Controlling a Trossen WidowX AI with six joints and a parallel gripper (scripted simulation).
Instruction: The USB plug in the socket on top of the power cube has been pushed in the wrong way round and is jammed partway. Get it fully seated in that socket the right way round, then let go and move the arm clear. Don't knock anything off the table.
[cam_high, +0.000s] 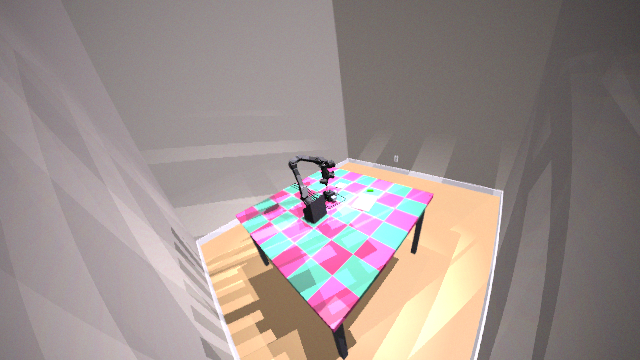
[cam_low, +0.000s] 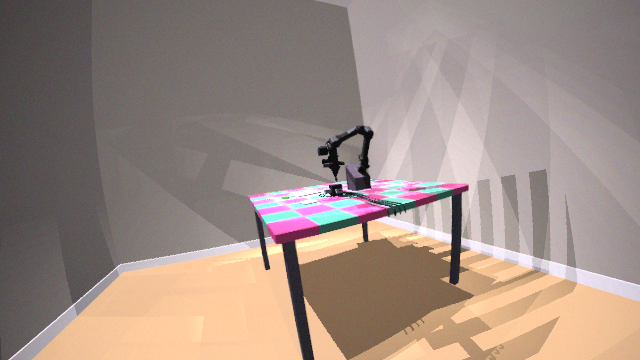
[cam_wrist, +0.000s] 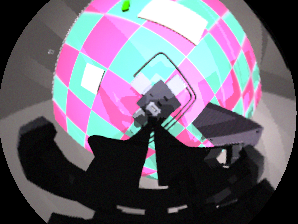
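The USB plug lies 2 cm below my gripper tip. Also, from my gripper tip: pale flat sheet: 31 cm to the right, 16 cm ahead, 13 cm below; then green object: 34 cm ahead, 23 cm to the right, 13 cm below.
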